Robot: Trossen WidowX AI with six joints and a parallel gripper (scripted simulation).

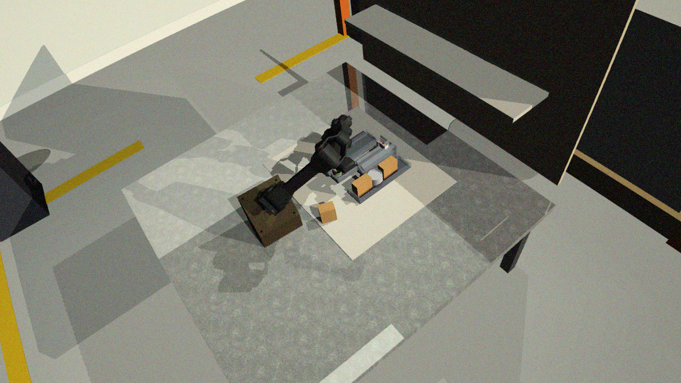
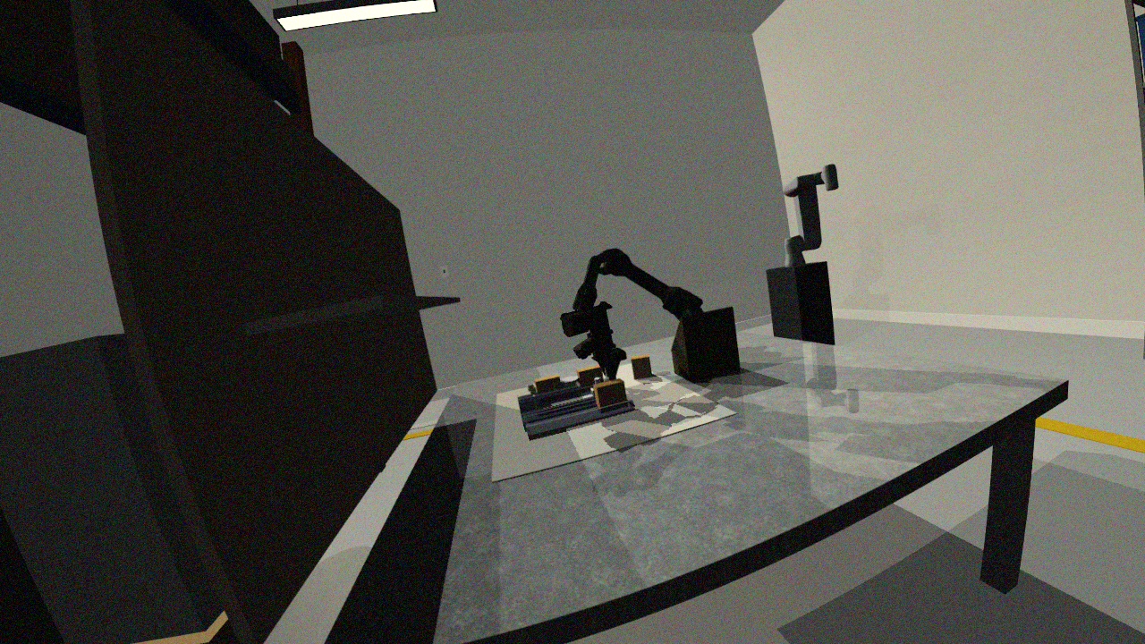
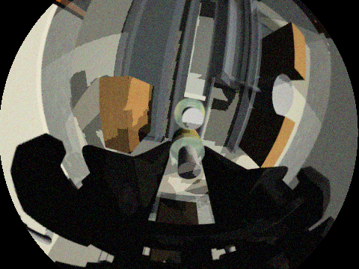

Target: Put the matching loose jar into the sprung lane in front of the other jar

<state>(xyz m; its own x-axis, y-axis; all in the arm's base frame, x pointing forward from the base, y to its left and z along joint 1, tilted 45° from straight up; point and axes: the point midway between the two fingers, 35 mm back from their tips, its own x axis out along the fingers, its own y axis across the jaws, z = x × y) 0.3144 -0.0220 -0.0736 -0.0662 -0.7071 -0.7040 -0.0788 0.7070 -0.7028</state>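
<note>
Now: the grey lane tray 150 mm ahead of my gripper tip, 20 mm to the right of it and 40 mm below it. From my gripper tip the other things lie so: grey cylinder: 100 mm ahead, 120 mm to the right, 30 mm below.
</note>
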